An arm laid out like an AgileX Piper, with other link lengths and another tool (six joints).
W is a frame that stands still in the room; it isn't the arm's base.
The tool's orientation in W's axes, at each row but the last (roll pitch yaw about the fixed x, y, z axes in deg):
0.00, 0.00, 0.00
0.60, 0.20, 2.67
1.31, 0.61, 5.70
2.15, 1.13, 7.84
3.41, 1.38, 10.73
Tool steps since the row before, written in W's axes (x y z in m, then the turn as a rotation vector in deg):
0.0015, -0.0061, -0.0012, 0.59, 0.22, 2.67
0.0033, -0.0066, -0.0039, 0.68, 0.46, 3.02
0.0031, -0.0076, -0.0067, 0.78, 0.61, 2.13
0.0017, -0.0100, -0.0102, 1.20, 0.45, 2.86
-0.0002, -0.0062, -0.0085, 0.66, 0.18, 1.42
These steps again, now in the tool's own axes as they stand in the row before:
0.0015, -0.0061, -0.0012, 0.59, 0.22, 2.67
0.0030, -0.0068, -0.0038, 0.69, 0.46, 3.02
0.0024, -0.0080, -0.0065, 0.81, 0.58, 2.13
0.0005, -0.0105, -0.0098, 1.19, 0.39, 2.87
-0.0011, -0.0066, -0.0082, 0.65, 0.14, 1.43

